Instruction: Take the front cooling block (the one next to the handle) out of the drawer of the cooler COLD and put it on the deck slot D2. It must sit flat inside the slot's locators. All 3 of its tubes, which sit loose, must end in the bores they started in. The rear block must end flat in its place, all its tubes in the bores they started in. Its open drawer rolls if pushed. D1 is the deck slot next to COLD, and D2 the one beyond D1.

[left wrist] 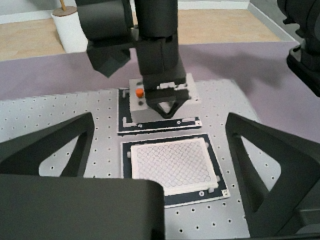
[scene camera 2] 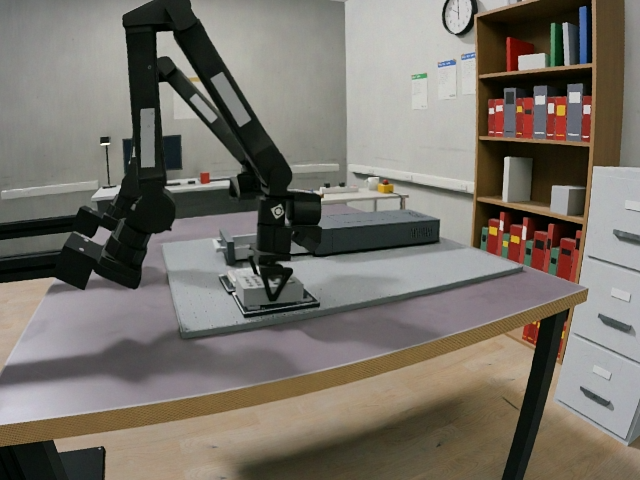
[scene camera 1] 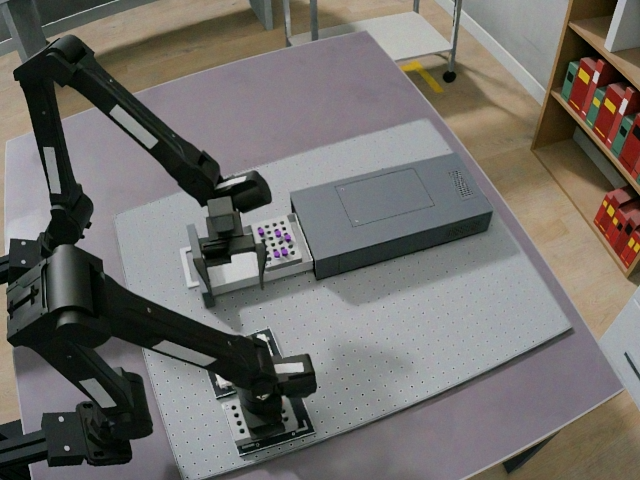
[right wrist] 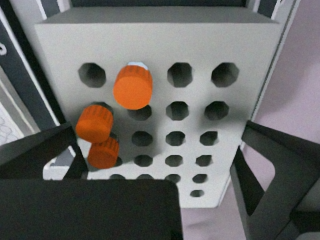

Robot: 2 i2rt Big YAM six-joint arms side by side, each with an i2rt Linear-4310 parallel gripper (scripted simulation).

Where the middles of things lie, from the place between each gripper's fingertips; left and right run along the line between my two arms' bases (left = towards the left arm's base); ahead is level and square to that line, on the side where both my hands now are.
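Scene:
Deck slot D2 (scene camera 1: 297,404) is 1 cm ahead of my right hand (scene camera 2: 267,294) and 2 cm below it. From the same right hand, deck slot D1 (left wrist: 193,196) is 2 cm ahead, 14 cm to the left and 2 cm below; the white plate (left wrist: 183,166) is 2 cm ahead, 14 cm to the left and 1 cm below; the drawer (scene camera 1: 245,266) is 13 cm ahead, 38 cm to the left and 1 cm above. Going by its middle, the deck slot D1 is nearer to my right hand than to my left hand.
My left hand (scene camera 1: 236,294) is 4 cm past the white plate, 5 cm to the left of it and 18 cm above it. Counted from my left hand, deck slot D2 is 4 cm behind, 19 cm to the right and 20 cm below; deck slot D1 is 4 cm behind, 5 cm to the right and 20 cm below; the drawer is 7 cm ahead, 19 cm to the left and 16 cm below. By its middle, the drawer is nearer to my left hand than to my right hand.

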